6 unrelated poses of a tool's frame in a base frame.
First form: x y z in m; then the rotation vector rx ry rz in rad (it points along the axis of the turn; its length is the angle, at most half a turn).
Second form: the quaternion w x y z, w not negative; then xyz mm. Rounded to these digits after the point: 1 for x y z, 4 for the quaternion.
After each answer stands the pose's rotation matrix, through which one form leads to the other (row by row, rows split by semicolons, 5 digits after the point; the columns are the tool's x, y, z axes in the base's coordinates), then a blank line. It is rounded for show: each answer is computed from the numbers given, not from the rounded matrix.
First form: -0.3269 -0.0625 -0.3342 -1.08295 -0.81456 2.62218
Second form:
0.0948 -0.3652 -0.2747 0.8844 -326.9 -62.5 -334.2
-0.71520 0.03294 -0.69814; 0.36843 -0.83106 -0.41664; -0.59392 -0.55520 0.58224

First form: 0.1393 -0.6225 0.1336 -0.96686 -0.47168 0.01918
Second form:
0.8587 -0.4604 -0.2246 0.0091 139.3 -622.5 133.6
0.89892 0.19117 -0.39421; 0.22255 0.57581 0.78671; 0.37739 -0.79492 0.47506

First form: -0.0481 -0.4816 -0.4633 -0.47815 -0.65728 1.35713
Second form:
0.7032 -0.2149 -0.2954 0.6100 -48.1 -481.6 -463.3
0.08126 -0.73087 -0.67766; 0.98484 0.16344 -0.05818; 0.15328 -0.66266 0.73307

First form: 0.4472 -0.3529 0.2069 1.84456 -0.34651 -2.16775
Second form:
0.1367 0.6373 -0.1197 -0.7489 447.2 -352.9 206.9
-0.15042 0.05218 -0.98724; -0.35733 -0.93396 0.00508; -0.92179 0.35354 0.15913

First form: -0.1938 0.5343 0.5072 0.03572 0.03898 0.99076
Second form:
0.8795 0.0171 0.0187 0.4753 -193.8 534.3 507.2
0.54746 -0.83538 0.04918; 0.83667 0.54757 -0.01236; -0.01660 0.04792 0.99871

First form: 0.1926 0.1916 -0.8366 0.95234 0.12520 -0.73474
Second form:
0.8227 0.4477 0.0589 -0.3454 192.6 191.6 -836.6
0.75448 0.62100 -0.21241; -0.51560 0.36058 -0.77726; -0.40609 0.69595 0.59224

